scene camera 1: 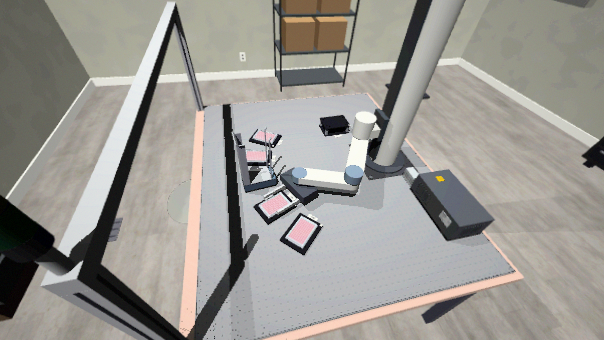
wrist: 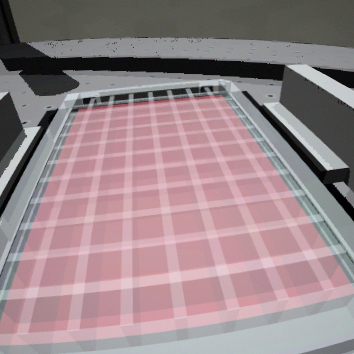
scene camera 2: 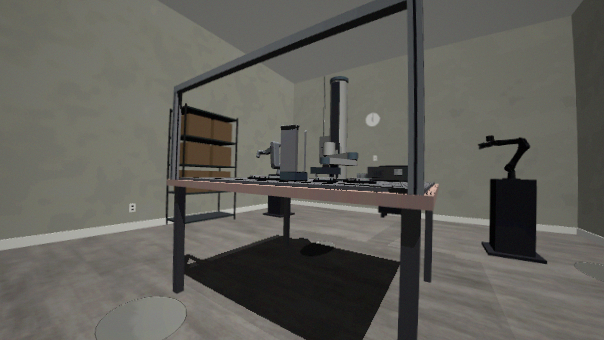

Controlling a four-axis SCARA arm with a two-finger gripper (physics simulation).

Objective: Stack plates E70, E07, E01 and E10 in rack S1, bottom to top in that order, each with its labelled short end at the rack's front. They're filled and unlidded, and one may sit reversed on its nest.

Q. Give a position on a grey controller box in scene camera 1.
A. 451, 196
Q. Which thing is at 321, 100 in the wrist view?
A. The gripper.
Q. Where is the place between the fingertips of the gripper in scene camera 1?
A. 270, 205
